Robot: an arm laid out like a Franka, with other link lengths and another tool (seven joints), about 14 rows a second.
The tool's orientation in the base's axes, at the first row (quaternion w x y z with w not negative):
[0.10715 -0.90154 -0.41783 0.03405]
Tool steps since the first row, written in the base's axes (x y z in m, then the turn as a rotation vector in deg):
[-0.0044 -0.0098 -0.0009 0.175 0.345 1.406]
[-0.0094 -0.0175 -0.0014 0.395 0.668 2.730]
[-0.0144 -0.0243 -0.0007 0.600 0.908 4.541]
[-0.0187 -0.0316 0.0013 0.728 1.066 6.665]
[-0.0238 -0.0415 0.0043 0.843 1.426 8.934]
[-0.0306 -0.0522 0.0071 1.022 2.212 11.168]
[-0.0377 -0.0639 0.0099 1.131 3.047 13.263]
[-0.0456 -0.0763 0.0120 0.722 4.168 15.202]
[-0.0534 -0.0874 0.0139 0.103 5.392 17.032]
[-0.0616 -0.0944 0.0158 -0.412 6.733 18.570]
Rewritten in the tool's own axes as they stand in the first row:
[-0.0103 0.0031 -0.0001 0.415 -0.398 -1.340]
[-0.0194 0.0043 -0.0001 0.841 -0.730 -2.611]
[-0.0278 0.0047 -0.0011 1.208 -1.129 -4.367]
[-0.0361 0.0056 -0.0037 1.471 -1.603 -6.431]
[-0.0469 0.0073 -0.0074 1.883 -2.247 -8.600]
[-0.0594 0.0084 -0.0109 2.660 -3.102 -10.675]
[-0.0728 0.0098 -0.0145 3.425 -4.009 -12.596]
[-0.0873 0.0112 -0.0174 4.067 -5.448 -14.240]
[-0.1007 0.0120 -0.0199 4.648 -7.084 -15.729]
[-0.1113 0.0098 -0.0217 5.377 -8.651 -16.929]

